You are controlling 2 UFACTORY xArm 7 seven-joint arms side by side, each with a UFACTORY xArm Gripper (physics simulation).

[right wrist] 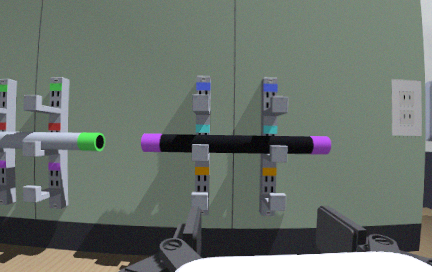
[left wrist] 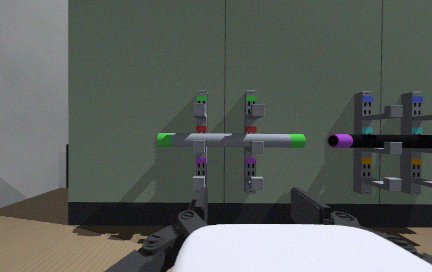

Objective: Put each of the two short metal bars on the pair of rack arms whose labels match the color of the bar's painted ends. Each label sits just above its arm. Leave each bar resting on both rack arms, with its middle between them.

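Frame: origin at the left arm's base, x ahead, y left, z up, level; centimetres.
Where they show: left gripper, between the fingertips: (left wrist: 248,201); right gripper, between the fingertips: (right wrist: 259,226).
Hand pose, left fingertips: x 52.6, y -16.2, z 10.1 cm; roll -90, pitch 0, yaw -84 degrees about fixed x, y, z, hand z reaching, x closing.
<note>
After its pixels a point has its place.
A grey bar with green ends (left wrist: 225,140) @[z 15.8, x 67.0, y -13.2 cm] (right wrist: 67,140) @[z 16.0, x 68.4, y -25.4 cm] lies level on the middle, red-labelled arms of the left rack (left wrist: 251,120) @[z 20.5, x 71.5, y -19.3 cm] (right wrist: 60,117) @[z 20.1, x 71.7, y -20.3 cm]. Its labels are green at the top, red, then purple. A black bar with purple ends (left wrist: 385,141) @[z 15.8, x 71.5, y -47.7 cm] (right wrist: 235,144) @[z 15.8, x 72.1, y -52.9 cm] lies level on the middle, cyan-labelled arms of the right rack (left wrist: 362,107) (right wrist: 265,112), whose labels are blue, cyan and orange. My left gripper (left wrist: 248,201) @[z 10.1, x 52.6, y -16.2 cm] is open, in front of and below the grey bar. My right gripper (right wrist: 259,226) @[z 10.6, x 55.0, y -54.9 cm] is open, in front of and below the black bar.
Both racks are mounted on a green wall panel (left wrist: 135,60) @[z 35.8, x 70.2, y 10.0 cm] (right wrist: 340,50) @[z 34.3, x 79.6, y -73.3 cm] with a dark base strip (left wrist: 120,213) @[z -3.4, x 69.8, y 13.7 cm] (right wrist: 400,237) @[z -3.3, x 81.2, y -87.4 cm]. A white outlet plate (right wrist: 406,107) @[z 23.5, x 81.2, y -87.6 cm] is right of the right rack. A wooden surface (left wrist: 30,245) @[z -6.6, x 62.0, y 27.3 cm] (right wrist: 55,252) @[z -6.6, x 72.2, y -17.9 cm] lies below the panel.
</note>
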